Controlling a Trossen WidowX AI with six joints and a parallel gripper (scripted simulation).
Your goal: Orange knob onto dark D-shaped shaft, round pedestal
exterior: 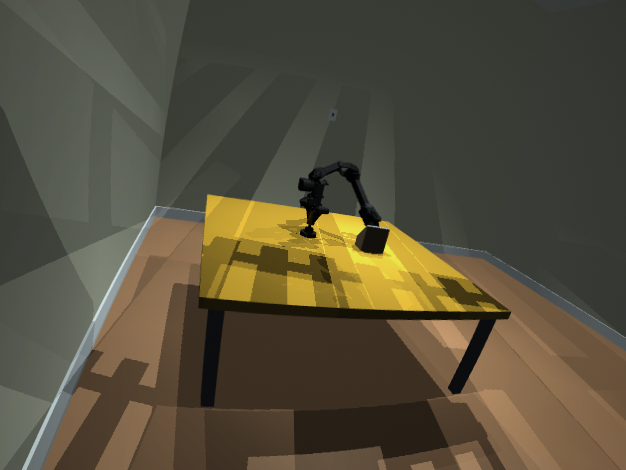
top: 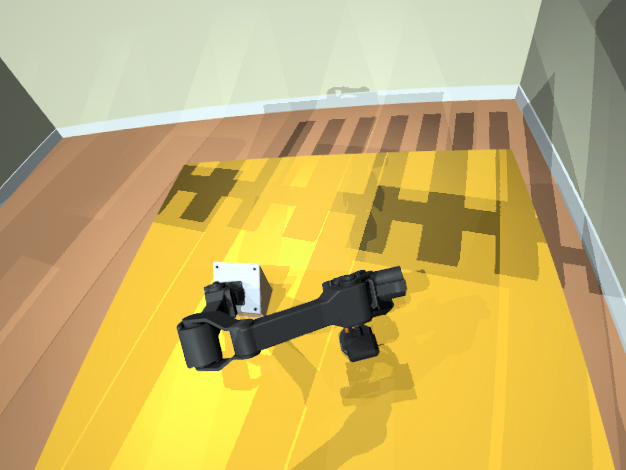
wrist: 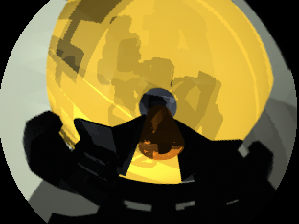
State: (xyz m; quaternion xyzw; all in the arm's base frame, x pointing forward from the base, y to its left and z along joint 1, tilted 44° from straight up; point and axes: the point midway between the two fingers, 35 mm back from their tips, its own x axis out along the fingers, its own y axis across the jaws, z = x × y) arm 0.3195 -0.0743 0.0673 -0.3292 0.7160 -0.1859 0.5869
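Now: gripper tip 20 mm below the orange knob. Round my gripper tip: round dark pedestal 40 mm below.
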